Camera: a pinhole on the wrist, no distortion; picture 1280 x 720 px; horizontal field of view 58.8 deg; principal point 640.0 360.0 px. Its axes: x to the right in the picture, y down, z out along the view. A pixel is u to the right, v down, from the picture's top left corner.
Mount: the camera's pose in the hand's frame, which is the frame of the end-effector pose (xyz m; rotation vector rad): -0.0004 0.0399 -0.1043 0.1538 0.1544 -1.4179
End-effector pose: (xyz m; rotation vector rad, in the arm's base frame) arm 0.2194 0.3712 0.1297 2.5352 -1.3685 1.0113
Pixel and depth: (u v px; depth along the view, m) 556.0 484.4 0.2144
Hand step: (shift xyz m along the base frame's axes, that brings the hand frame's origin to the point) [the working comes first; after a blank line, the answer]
In the camera's frame: -0.0159 0.0235 0.2144

0.0522 -0.0670 -0.0746
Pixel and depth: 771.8 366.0 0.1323
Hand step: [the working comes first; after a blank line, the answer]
In the camera's frame: 0.0154 0.0007 0.1323

0.0139 -0.0108 -0.0144
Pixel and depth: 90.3 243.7 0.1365
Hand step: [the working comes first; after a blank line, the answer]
In the camera's frame: -0.0661 -0.0140 0.1365

-0.0445 -0.0446 -0.0625
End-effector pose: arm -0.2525 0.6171 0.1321 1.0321 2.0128 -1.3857
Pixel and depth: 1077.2 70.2 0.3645
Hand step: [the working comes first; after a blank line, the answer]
In the camera's frame: 0.1403 -0.0930 0.3645

-0.1119 -0.2651 0.0690
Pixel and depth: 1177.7 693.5 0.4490
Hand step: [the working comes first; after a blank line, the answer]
In the camera's frame: 0.2126 0.1318 0.4490

-0.2970 -0.2699 -0.1001
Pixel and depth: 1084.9 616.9 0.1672
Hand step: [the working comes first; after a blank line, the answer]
In the camera's frame: 0.0655 0.0378 0.1672

-0.0716 -0.0388 -0.0248
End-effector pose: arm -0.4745 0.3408 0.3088 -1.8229 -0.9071 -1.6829
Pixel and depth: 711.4 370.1 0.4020
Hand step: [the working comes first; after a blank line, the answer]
In the camera's frame: 0.0253 0.0036 0.4020

0.1405 0.2548 -0.0252
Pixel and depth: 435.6 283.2 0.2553
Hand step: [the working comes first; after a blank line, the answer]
In the camera's frame: -0.0459 -0.0173 0.2553

0.1254 0.0914 -0.0355
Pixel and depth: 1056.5 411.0 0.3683
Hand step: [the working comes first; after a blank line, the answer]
In the camera's frame: 0.1351 0.0165 0.3683

0.0315 0.2824 0.0013
